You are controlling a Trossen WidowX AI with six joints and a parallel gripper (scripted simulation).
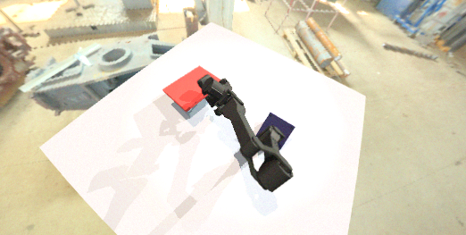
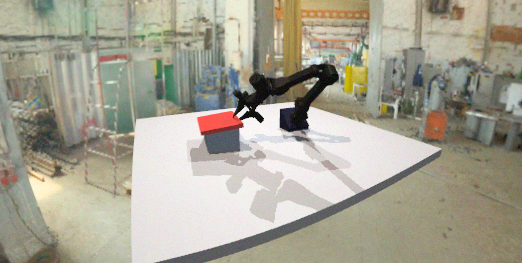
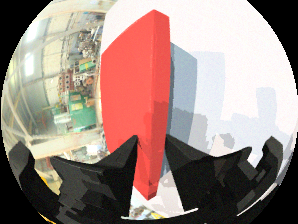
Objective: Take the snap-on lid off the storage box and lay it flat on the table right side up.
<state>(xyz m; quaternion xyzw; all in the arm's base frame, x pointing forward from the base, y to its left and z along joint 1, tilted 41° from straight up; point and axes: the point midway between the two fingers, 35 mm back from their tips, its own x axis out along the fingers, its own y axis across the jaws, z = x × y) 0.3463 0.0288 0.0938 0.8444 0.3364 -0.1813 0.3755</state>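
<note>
Now: the lid 8 cm ahead of my gripper tip and 1 cm to the right of it. From my gripper tip the other things lie so: storage box (7 cm ahead, 1 cm to the right, 6 cm below).
</note>
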